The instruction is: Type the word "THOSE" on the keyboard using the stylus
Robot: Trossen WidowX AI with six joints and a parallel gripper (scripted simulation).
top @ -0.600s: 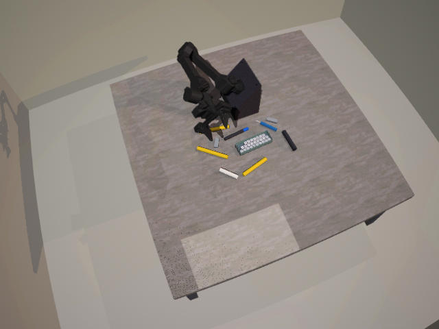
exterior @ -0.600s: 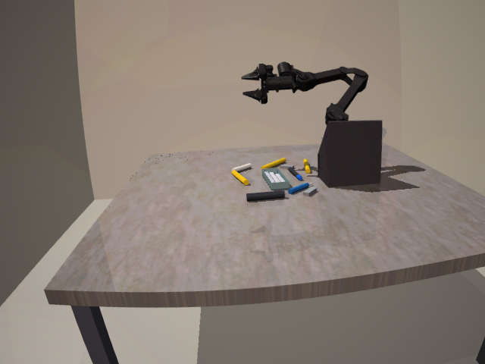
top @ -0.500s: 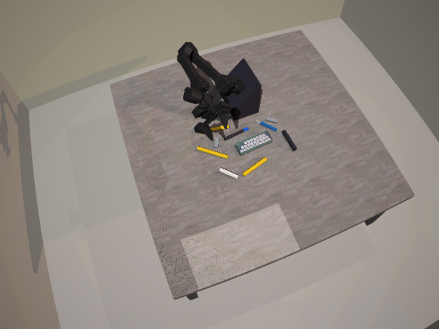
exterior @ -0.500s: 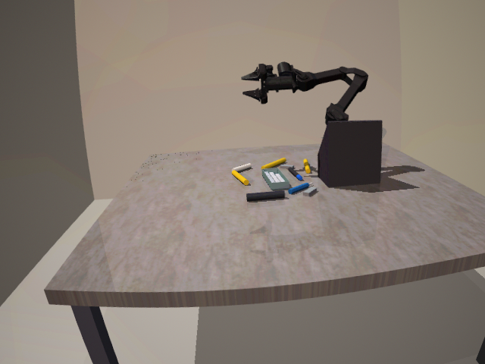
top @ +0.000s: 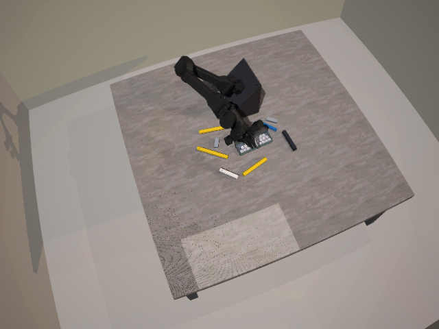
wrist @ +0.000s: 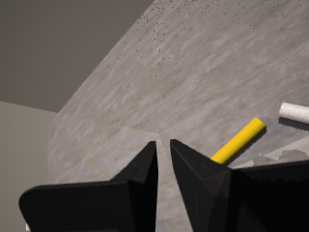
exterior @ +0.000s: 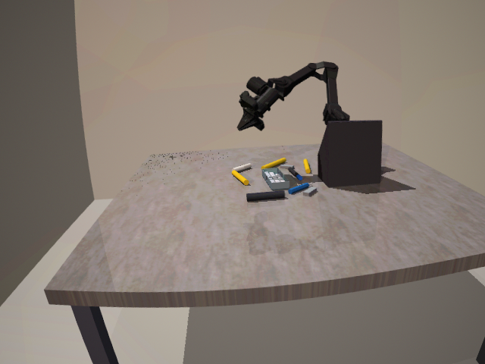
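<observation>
My gripper tip is now 220 mm past the blue stylus, 180 mm above it and 150 mm to the right of it. Round my gripper tip: black cylinder 240 mm to the left, 180 mm below, 70 mm behind; grey-white cylinder 180 mm below, 120 mm to the right, 10 mm behind; grey block 220 mm behind, 210 mm to the left, 180 mm below.
</observation>
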